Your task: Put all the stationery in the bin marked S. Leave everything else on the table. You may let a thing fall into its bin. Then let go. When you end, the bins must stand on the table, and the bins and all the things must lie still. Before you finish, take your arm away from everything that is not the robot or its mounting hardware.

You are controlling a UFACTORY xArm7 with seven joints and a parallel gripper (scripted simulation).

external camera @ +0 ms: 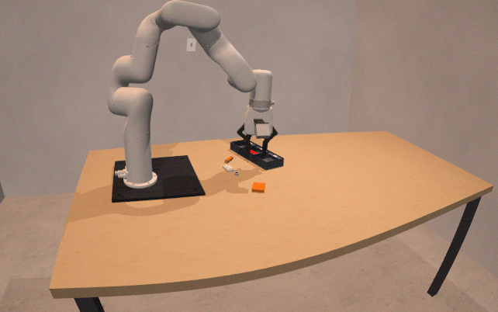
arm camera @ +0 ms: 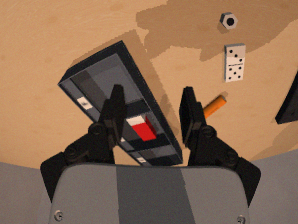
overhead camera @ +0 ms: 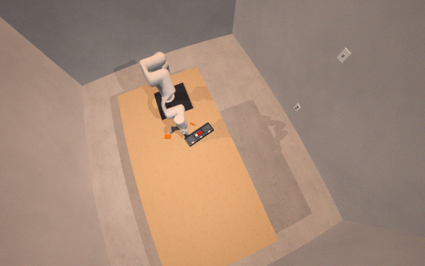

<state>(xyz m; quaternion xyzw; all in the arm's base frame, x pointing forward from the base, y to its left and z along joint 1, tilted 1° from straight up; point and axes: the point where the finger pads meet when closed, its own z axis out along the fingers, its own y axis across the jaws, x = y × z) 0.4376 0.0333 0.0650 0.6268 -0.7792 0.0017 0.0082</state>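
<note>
Right now the orange block is 170 mm to the right of my hand, 70 mm below it and 60 mm behind it. The rest, counted from my hand: dark bin tray (100 mm to the left, 60 mm below, 40 mm ahead); eraser (90 mm to the left, 60 mm below, 40 mm ahead); grey nut (90 mm behind, 70 mm below, 40 mm to the right).
</note>
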